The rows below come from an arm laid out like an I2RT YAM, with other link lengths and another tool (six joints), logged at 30 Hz.
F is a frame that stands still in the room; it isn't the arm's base.
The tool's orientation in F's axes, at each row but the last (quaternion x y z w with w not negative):
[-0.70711 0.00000 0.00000 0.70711]
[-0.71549 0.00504 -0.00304 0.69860]
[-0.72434 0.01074 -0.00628 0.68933]
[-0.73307 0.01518 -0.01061 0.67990]
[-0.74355 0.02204 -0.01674 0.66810]
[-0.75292 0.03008 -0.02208 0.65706]
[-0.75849 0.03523 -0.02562 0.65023]
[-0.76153 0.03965 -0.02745 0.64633]
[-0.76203 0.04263 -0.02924 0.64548]
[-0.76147 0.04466 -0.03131 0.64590]
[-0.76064 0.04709 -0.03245 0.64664]
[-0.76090 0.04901 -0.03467 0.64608]
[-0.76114 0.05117 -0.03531 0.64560]
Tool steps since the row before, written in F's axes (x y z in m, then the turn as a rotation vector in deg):
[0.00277 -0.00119 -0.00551 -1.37 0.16 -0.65]
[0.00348 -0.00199 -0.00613 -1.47 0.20 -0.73]
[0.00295 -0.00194 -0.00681 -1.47 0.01 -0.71]
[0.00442 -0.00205 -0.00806 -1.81 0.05 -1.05]
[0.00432 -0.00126 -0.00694 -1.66 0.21 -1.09]
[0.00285 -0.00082 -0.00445 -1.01 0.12 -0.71]
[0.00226 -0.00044 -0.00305 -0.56 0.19 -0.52]
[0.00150 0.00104 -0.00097 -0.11 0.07 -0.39]
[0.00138 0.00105 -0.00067 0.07 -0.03 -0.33]
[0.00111 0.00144 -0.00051 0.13 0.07 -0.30]
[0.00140 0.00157 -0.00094 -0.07 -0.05 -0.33]
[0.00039 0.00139 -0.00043 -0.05 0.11 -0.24]
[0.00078 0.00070 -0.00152 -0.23 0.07 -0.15]
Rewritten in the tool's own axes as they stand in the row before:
[0.00277 0.00551 -0.00119 -1.37 0.65 0.16]
[0.00352 0.00617 -0.00180 -1.47 0.73 0.20]
[0.00303 0.00688 -0.00153 -1.47 0.72 0.01]
[0.00453 0.00816 -0.00128 -1.81 1.06 0.06]
[0.00441 0.00699 -0.00028 -1.66 1.08 0.23]
[0.00293 0.00447 0.00000 -1.01 0.70 0.14]
[0.00231 0.00304 0.00023 -0.57 0.50 0.22]
[0.00140 0.00075 0.00132 -0.11 0.38 0.12]
[0.00127 0.00045 0.00128 0.08 0.33 0.03]
[0.00095 0.00024 0.00161 0.12 0.28 0.13]
[0.00122 0.00064 0.00185 -0.06 0.34 0.00]
[0.00023 0.00019 0.00148 -0.06 0.22 0.14]
[0.00071 0.00136 0.00103 -0.24 0.14 0.07]

